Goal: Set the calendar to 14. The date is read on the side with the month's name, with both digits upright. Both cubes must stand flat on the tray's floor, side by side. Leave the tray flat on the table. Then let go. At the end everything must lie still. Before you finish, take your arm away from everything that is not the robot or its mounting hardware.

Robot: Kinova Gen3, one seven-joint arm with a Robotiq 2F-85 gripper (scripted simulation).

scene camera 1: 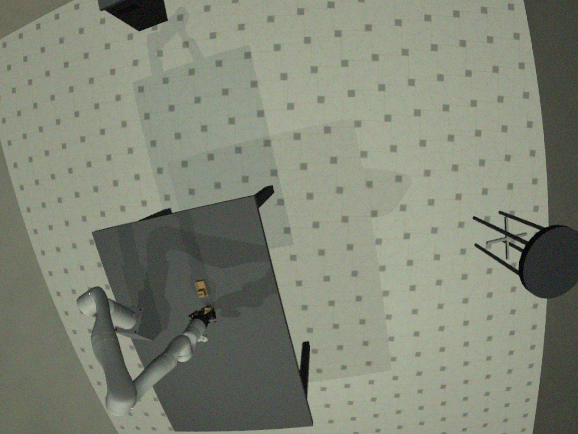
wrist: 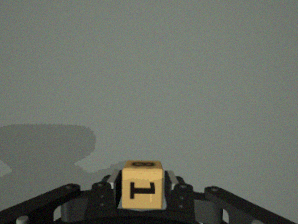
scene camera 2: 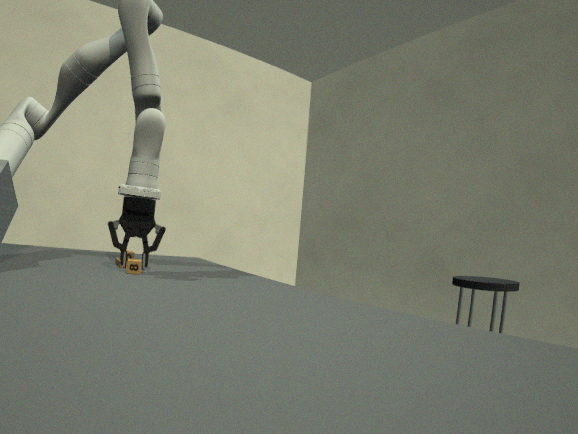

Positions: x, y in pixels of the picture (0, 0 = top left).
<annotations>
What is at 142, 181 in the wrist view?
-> A wooden cube.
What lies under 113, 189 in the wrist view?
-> My gripper.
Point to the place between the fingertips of my gripper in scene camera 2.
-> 133, 268
</annotations>
